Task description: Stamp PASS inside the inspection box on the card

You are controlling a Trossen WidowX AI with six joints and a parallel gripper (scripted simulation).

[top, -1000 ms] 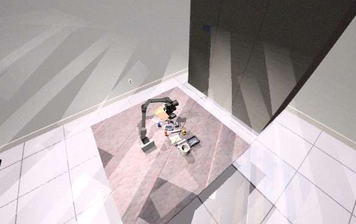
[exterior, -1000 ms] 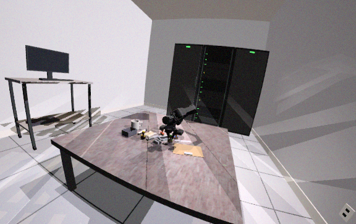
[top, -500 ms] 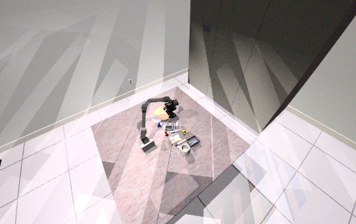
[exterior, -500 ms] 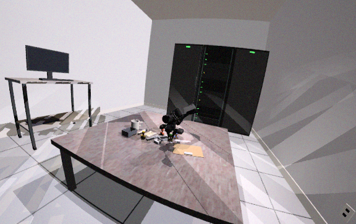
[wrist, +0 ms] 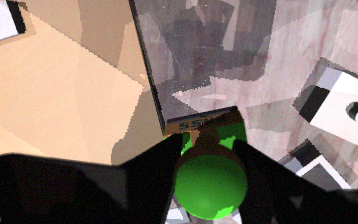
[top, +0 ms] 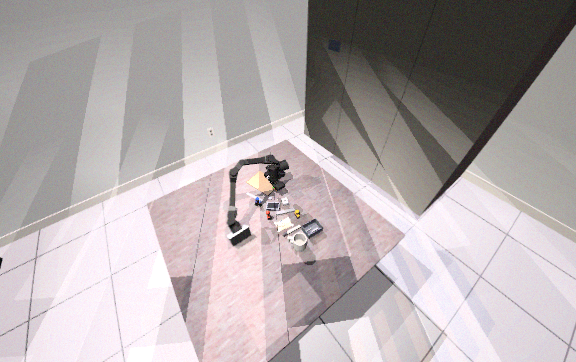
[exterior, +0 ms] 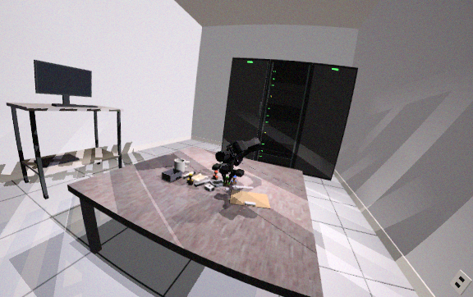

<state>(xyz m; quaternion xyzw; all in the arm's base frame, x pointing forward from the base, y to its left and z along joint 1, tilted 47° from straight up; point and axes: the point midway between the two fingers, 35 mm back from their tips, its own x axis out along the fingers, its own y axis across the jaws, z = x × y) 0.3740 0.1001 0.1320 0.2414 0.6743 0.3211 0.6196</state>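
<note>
Right now my gripper tip is 7 cm past the ink pad, 9 cm to the left of it and 7 cm above it. From my gripper tip the other things lie so: PASS stamp: right at my gripper tip; grey bar: 2 cm behind, 18 cm to the right, 6 cm below; blue-topped stamp: 15 cm behind, 1 cm to the right, 5 cm below.
</note>
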